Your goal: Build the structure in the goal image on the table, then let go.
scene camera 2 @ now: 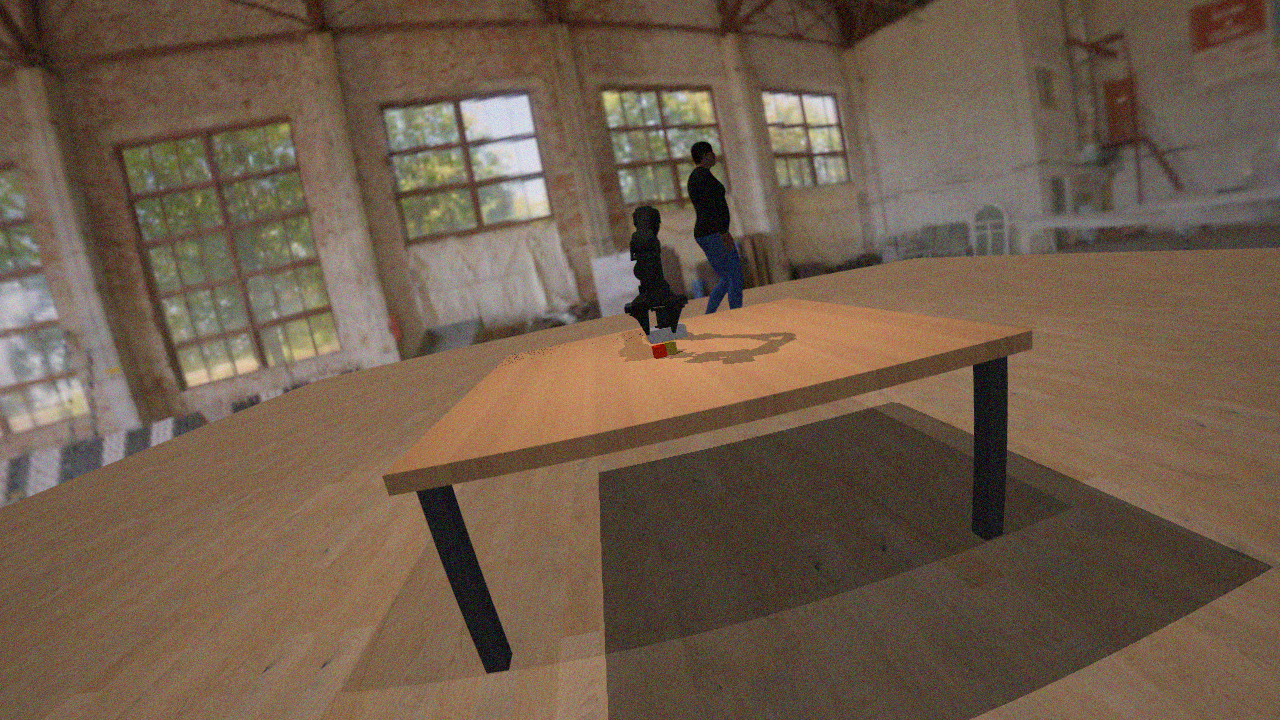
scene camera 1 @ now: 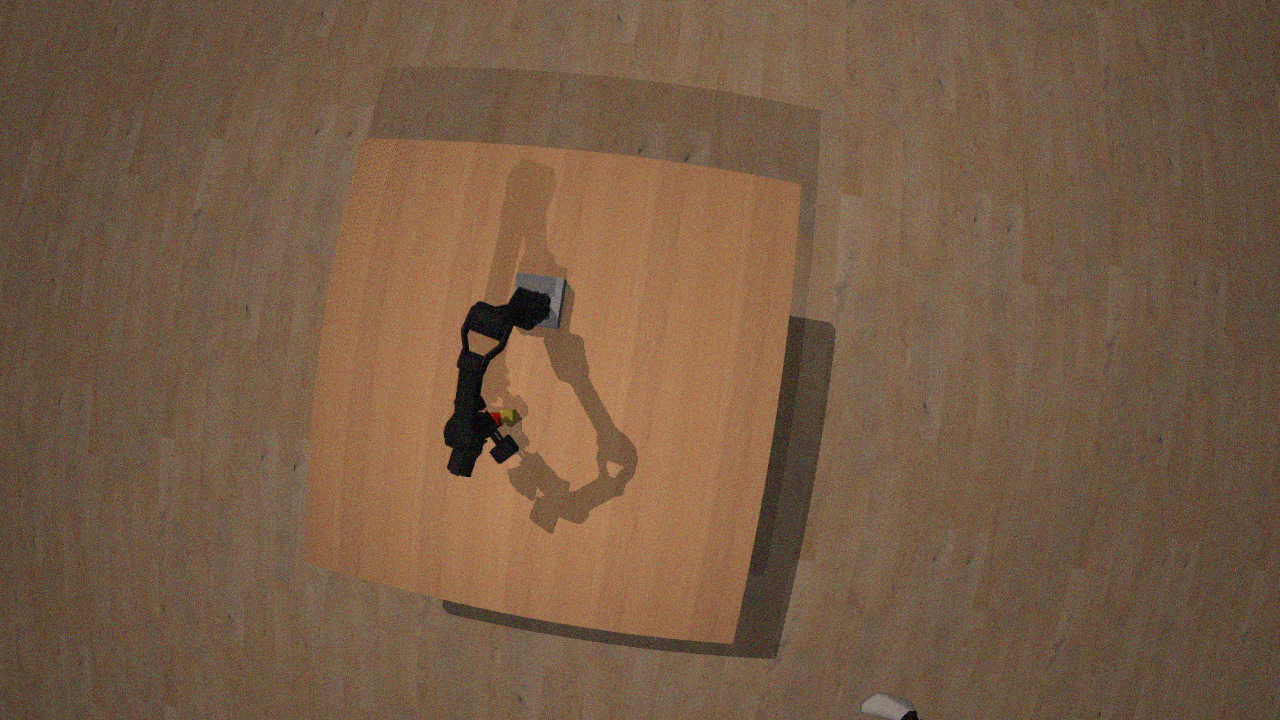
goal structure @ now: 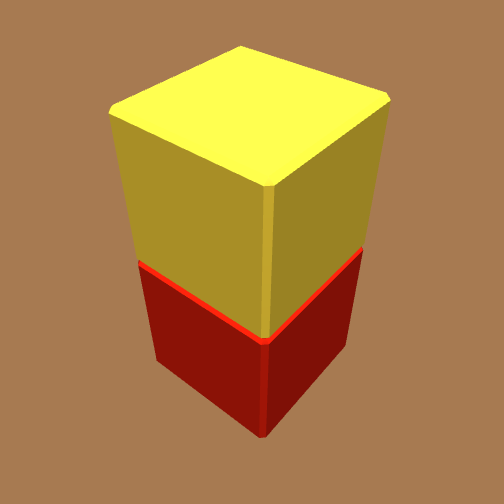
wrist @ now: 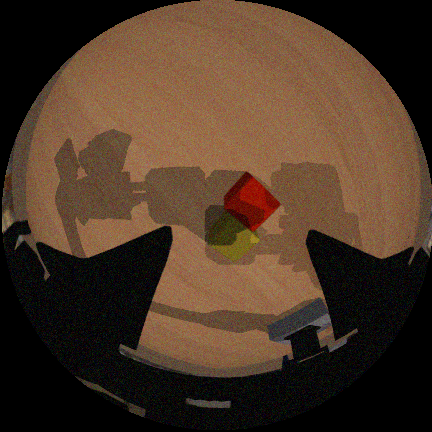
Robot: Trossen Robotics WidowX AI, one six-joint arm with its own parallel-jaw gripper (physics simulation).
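Frame: origin at the arm's base, x left, y ahead, z down, level; metres.
Where they show: gripper, between the fingertips: [scene camera 2: 660,334] [scene camera 1: 495,422] [wrist: 243,235]; arm's base, origin of its link: [scene camera 2: 666,326] [scene camera 1: 535,306] [wrist: 302,332].
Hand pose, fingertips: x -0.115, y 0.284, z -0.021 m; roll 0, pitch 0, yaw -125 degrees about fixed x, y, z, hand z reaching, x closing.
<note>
Things, the pixels of their centre, and the offset from my fingertips. Level surfaces: height alone.
- red cube, middle of its body: [wrist: 249,199] [scene camera 1: 495,419] [scene camera 2: 659,351] dx -0.012, dy -0.003, dz +0.047 m
- yellow cube, middle of its body: [wrist: 232,232] [scene camera 1: 508,415] [scene camera 2: 669,348] dx +0.022, dy -0.012, dz +0.047 m
- table, height of its surface: dz +0.064 m
A red cube [scene camera 1: 495,418] [scene camera 2: 659,351] [wrist: 255,197] and a yellow cube [scene camera 1: 510,416] [scene camera 2: 671,348] [wrist: 237,248] sit side by side on the table [scene camera 1: 680,358] [scene camera 2: 572,394] [wrist: 210,100], touching or very close. In the wrist view both look turned about 45 degrees, with the red one above and right of the yellow one. My gripper [scene camera 1: 497,432] [scene camera 2: 659,332] [wrist: 243,235] is open and empty. It hangs above the cubes, and both show between its fingers in the wrist view. The arm partly hides the red cube in scene camera 1.
The arm's grey base plate [scene camera 1: 555,291] [wrist: 298,320] is on the table, toward the upper part in scene camera 1. Arm shadows cross the table and darken part of the cubes. A person [scene camera 2: 709,205] in a black top stands beyond the table.
</note>
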